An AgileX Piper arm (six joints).
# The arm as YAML. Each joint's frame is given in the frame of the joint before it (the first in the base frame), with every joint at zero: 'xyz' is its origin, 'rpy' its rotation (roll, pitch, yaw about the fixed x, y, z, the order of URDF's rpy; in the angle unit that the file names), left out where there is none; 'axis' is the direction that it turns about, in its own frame. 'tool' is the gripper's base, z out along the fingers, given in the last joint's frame.
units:
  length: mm
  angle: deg
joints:
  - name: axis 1
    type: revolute
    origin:
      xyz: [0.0, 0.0, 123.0]
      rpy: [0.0, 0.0, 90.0]
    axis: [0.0, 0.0, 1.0]
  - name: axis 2
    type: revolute
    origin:
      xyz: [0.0, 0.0, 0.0]
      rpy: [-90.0, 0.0, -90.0]
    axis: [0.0, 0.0, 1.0]
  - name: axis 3
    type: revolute
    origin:
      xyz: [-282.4, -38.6, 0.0]
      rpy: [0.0, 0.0, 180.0]
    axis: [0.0, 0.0, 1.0]
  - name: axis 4
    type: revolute
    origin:
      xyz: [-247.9, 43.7, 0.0]
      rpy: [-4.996, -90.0, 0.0]
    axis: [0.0, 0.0, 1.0]
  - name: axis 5
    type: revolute
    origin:
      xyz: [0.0, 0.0, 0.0]
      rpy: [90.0, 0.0, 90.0]
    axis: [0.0, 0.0, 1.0]
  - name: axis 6
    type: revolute
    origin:
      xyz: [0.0, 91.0, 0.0]
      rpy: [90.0, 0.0, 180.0]
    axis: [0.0, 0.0, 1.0]
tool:
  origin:
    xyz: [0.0, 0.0, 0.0]
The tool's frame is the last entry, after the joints.
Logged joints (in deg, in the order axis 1, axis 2, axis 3, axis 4, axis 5, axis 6), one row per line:
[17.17, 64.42, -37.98, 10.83, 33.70, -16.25]
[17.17, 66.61, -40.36, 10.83, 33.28, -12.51]
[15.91, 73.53, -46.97, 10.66, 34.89, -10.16]
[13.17, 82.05, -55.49, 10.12, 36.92, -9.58]
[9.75, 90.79, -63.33, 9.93, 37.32, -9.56]
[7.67, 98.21, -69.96, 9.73, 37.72, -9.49]
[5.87, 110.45, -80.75, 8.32, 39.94, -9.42]
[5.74, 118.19, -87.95, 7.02, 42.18, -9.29]
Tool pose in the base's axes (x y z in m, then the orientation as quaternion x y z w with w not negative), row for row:
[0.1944, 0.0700, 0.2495, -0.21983, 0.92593, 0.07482, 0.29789]
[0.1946, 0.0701, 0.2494, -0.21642, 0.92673, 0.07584, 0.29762]
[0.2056, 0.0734, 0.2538, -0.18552, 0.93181, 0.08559, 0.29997]
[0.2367, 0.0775, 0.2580, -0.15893, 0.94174, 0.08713, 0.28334]
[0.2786, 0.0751, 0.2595, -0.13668, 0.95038, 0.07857, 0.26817]
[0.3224, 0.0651, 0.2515, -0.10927, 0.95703, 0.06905, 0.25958]
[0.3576, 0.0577, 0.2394, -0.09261, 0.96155, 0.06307, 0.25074]
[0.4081, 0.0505, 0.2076, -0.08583, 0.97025, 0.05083, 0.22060]
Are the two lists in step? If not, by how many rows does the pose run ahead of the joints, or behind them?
The pose runs 1 row behind the joints: the pose in row i belongs to the joints in row i - 1.
